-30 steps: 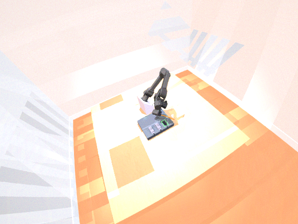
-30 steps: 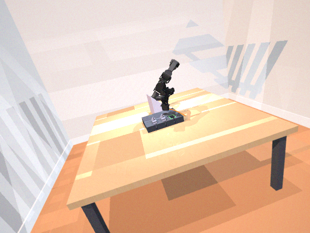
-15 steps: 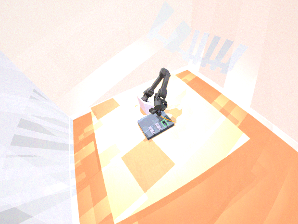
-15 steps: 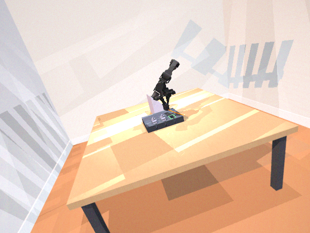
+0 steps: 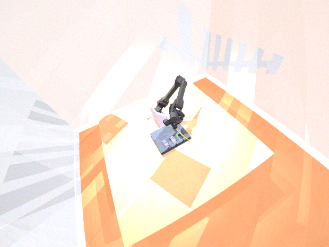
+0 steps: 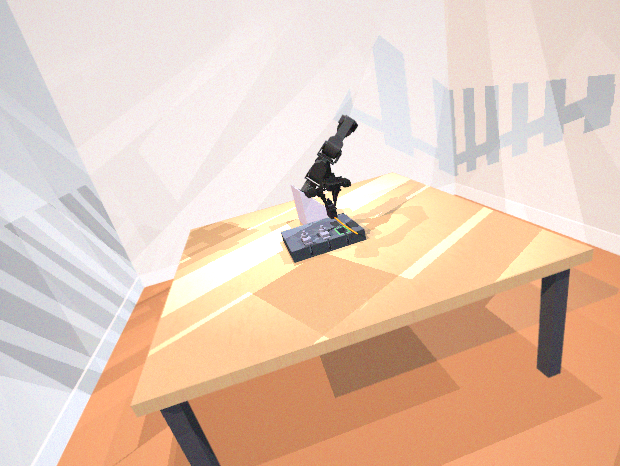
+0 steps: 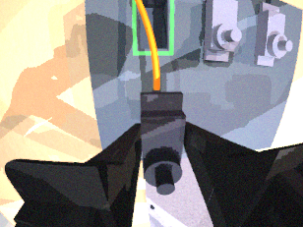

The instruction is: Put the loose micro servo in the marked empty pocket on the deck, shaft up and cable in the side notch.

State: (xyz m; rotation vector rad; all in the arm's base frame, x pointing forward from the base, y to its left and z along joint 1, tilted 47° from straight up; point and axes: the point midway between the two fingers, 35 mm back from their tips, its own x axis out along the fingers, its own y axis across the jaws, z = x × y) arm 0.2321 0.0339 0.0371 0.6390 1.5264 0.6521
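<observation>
Now: the grey robot deck 20 mm behind my gripper tip, 70 mm to the right of it and 100 mm below it.
</observation>
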